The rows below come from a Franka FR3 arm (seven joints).
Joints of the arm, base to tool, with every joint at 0 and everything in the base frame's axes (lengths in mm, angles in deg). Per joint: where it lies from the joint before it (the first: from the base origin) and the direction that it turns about. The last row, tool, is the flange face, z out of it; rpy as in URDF.
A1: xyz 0 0 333 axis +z
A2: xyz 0 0 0 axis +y
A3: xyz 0 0 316 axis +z
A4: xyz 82.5 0 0 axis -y
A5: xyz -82.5 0 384 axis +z
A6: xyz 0 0 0 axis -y
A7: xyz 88 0 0 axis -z
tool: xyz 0 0 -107 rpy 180 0 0
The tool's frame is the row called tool.
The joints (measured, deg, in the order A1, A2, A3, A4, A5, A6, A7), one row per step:
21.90 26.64 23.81 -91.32 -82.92 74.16 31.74
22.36 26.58 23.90 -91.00 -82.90 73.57 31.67
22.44 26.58 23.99 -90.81 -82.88 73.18 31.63
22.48 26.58 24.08 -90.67 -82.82 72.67 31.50
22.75 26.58 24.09 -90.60 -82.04 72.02 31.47
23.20 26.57 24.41 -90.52 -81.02 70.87 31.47
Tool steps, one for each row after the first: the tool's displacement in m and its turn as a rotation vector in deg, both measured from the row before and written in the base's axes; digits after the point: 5 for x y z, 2 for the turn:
-0.00281 0.00404 0.00343 -0.04 -0.25 -0.02
-0.00073 0.00074 0.00167 -0.03 -0.11 -0.21
-0.00077 0.00005 0.00131 -0.14 0.03 -0.35
-0.00283 0.00115 -0.00055 0.17 0.46 -0.61
-0.00613 0.00416 -0.00027 0.20 0.61 -0.69

